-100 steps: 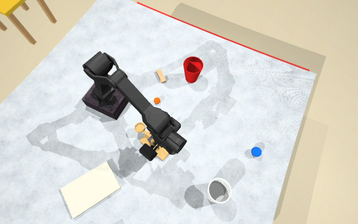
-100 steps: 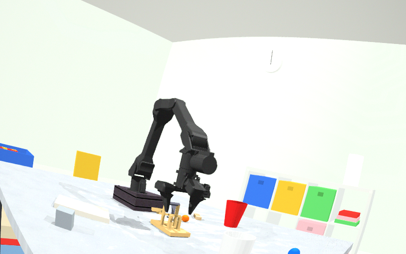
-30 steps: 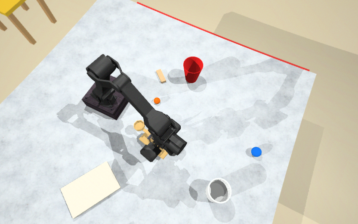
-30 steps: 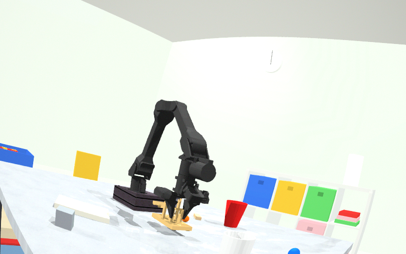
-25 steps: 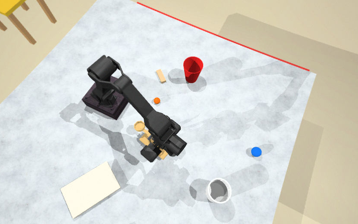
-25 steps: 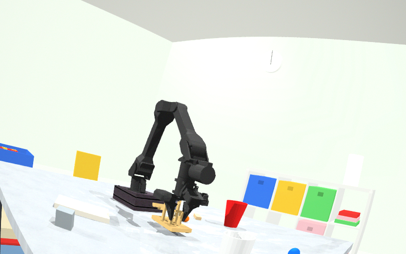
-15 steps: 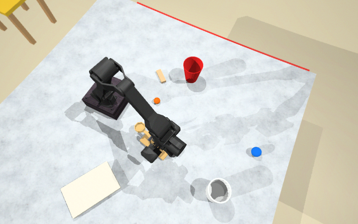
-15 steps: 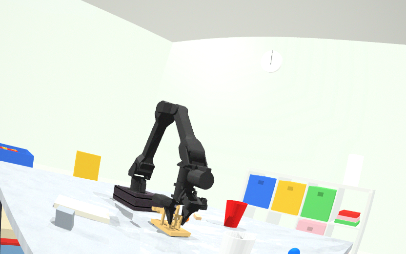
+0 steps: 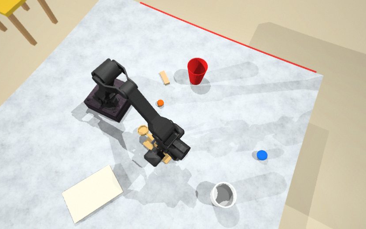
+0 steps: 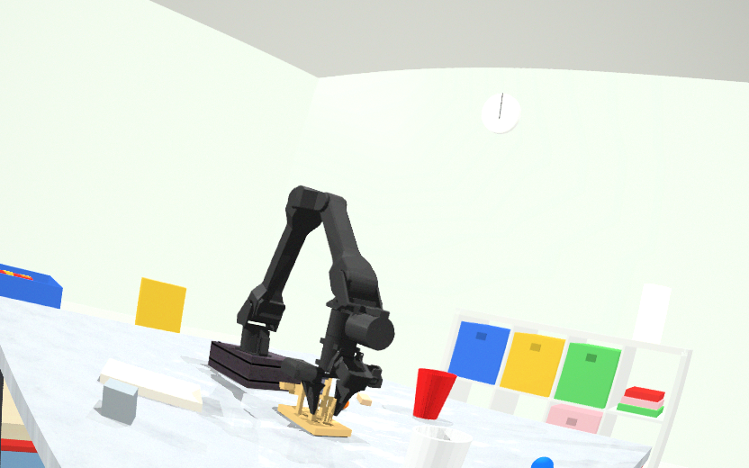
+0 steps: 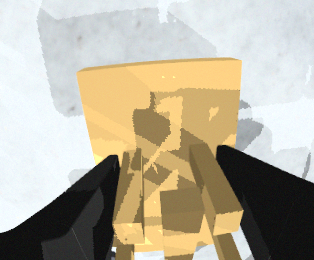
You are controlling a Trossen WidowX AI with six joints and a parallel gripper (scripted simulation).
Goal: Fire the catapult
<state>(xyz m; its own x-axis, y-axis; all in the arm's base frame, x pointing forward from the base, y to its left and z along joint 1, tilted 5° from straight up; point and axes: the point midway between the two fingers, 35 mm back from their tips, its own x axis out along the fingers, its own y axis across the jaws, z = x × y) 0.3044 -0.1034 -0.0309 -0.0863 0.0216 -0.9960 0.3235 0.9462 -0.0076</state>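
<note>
The orange ball is 21 cm to the left of my gripper tip, 11 cm behind it and 2 cm below it. The rest, counted from my gripper tip: cream flat slab 26 cm to the right, 21 cm behind, 2 cm below; tan wooden catapult 6 cm behind, 4 cm to the left, 2 cm above; white mug 28 cm ahead, 10 cm to the right.
</note>
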